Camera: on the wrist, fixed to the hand. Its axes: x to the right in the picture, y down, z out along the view.
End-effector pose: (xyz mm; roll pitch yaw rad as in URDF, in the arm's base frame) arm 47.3 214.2 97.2 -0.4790 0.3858 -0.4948
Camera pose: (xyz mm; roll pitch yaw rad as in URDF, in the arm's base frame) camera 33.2 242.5 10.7 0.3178 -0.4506 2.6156
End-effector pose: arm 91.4 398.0 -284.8 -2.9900 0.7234 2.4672
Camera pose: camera 96.7 480.5 -244.1 2.8286 -0.6543 -0.6940
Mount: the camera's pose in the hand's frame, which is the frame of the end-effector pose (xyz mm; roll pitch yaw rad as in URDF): 8.6 57.6 -71.4 -0.1741 -0.0706 -3.1366
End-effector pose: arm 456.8 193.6 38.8 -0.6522 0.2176 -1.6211
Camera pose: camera 459.8 204.9 -52.6 0.4882 -0.2766 1.4801
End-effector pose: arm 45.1 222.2 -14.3 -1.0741 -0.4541 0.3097
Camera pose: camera 98.6 202.2 -86.6 0.8727 0.4152 -2.8971
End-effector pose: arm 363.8 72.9 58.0 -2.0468 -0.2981 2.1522
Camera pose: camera 431.4 133.7 42.9 1.8518 0.3253 -1.0580
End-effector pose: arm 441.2 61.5 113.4 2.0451 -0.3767 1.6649
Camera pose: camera 406.3 35.3 194.5 -2.1936 0.4126 -1.4106
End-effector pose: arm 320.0 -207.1 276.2 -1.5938 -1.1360 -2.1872
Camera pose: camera 229.2 -209.4 260.4 1.2701 1.1273 0.7890
